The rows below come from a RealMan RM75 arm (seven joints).
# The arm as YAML. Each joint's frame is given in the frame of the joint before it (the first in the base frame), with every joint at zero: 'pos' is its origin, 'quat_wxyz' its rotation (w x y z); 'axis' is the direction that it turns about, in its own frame. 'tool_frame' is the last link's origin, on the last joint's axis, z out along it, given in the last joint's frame.
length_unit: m
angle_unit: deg
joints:
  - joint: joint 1
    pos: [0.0, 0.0, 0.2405]
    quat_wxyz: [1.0, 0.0, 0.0, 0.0]
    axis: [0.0, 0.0, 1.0]
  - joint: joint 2
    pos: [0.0, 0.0, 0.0]
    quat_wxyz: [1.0, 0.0, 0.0, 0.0]
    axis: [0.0, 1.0, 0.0]
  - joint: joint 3
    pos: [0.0, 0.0, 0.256]
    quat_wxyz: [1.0, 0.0, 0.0, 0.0]
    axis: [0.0, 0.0, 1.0]
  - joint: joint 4
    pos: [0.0, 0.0, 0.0]
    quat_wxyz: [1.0, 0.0, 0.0, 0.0]
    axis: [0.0, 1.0, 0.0]
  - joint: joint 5
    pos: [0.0, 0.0, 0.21]
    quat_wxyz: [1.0, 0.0, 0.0, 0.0]
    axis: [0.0, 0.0, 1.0]
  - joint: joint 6
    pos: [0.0, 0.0, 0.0]
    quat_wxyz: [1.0, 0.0, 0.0, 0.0]
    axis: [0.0, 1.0, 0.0]
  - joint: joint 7
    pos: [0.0, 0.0, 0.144]
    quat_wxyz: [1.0, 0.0, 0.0, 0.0]
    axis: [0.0, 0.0, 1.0]
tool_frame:
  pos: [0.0, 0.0, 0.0]
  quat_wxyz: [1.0, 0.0, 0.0, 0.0]
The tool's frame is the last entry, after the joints.
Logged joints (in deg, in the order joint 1, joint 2, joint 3, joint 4, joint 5, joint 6, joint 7), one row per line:
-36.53 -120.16 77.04 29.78 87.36 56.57 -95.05
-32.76 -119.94 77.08 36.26 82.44 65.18 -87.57
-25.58 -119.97 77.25 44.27 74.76 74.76 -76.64
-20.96 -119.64 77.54 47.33 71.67 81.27 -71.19
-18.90 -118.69 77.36 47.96 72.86 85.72 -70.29
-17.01 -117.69 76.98 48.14 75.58 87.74 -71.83
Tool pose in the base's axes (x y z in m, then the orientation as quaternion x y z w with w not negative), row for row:
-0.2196 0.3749 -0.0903 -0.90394 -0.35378 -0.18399 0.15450
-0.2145 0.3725 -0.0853 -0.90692 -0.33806 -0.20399 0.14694
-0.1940 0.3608 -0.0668 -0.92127 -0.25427 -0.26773 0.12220
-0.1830 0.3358 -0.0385 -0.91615 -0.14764 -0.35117 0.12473
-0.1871 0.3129 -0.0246 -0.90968 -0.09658 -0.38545 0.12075
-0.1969 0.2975 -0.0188 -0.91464 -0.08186 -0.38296 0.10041
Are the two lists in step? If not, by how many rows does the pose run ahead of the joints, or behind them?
The pose runs 1 row behind the joints: the pose in row i belongs to the joints in row i - 1.
